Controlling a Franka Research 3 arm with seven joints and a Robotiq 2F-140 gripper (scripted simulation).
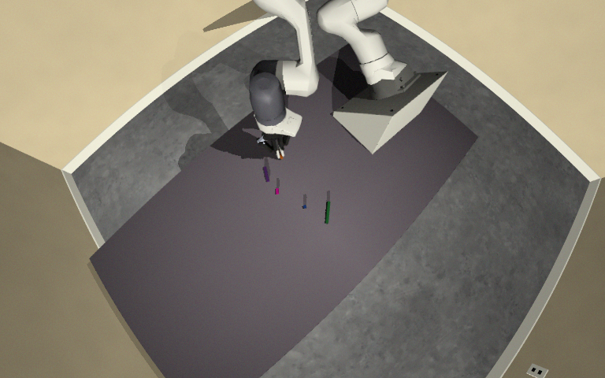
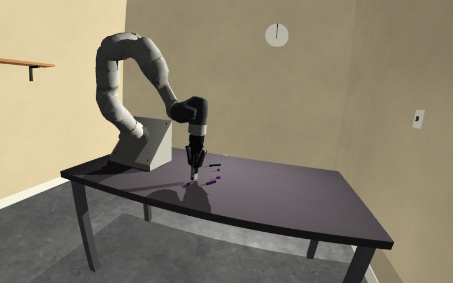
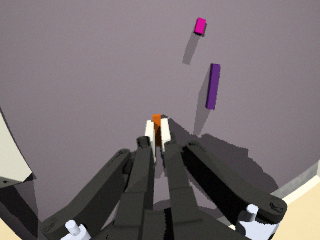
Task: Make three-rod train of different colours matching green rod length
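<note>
Right now the grey rod is 30 mm to the right of my hand and 50 mm below it. Also, from my hand: purple rod (90 mm ahead, 30 mm to the left, 50 mm below); then magenta rod (100 mm ahead, 110 mm to the left, 50 mm below); then orange rod (30 mm below).
</note>
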